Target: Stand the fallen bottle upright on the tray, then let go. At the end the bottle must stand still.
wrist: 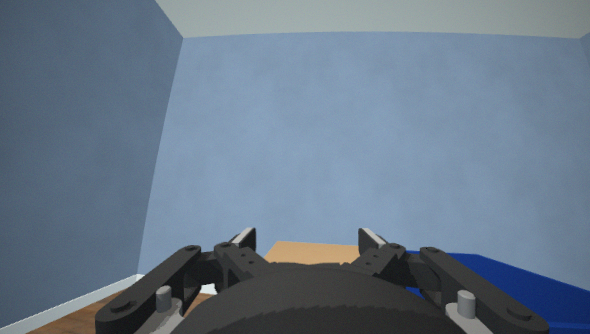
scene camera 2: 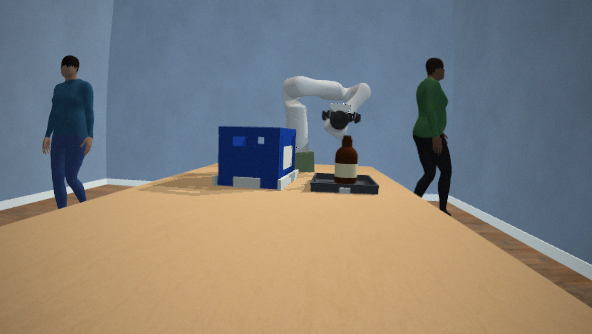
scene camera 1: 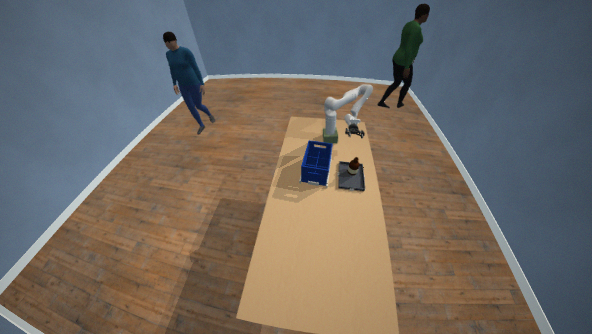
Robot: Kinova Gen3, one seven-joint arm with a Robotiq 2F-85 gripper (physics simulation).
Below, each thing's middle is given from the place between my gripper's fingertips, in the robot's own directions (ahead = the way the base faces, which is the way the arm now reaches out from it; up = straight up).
Now: the brown bottle [scene camera 2: 346, 159] 160 mm below my hand, 140 mm ahead of it and 20 mm to the right of it. Round my hand: dark grey tray [scene camera 2: 321, 182] (230 mm below, 180 mm ahead, 40 mm to the right); blue crate [scene camera 2: 239, 154] (300 mm to the right, 160 mm below, 90 mm ahead).
